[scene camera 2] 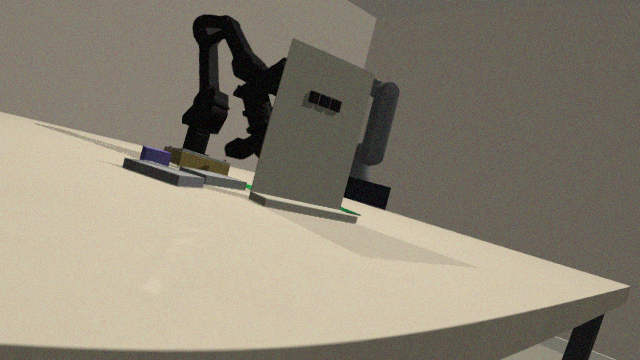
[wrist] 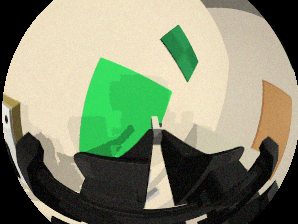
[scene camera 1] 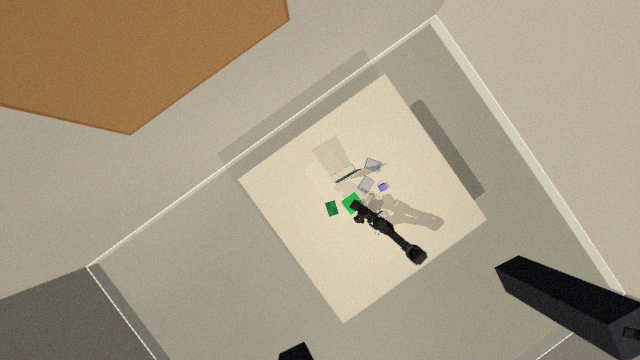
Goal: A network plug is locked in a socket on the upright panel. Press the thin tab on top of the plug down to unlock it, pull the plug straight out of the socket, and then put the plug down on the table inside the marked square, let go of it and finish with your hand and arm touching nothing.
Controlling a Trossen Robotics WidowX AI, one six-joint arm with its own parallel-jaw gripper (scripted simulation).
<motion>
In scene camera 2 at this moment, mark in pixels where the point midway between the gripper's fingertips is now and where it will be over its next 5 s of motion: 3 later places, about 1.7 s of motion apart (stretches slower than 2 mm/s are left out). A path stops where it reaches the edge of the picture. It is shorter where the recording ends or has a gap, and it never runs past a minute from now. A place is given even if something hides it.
My gripper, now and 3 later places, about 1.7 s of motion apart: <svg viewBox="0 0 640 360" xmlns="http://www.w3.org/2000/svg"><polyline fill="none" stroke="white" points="275,172 270,180 270,161 276,129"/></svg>
</motion>
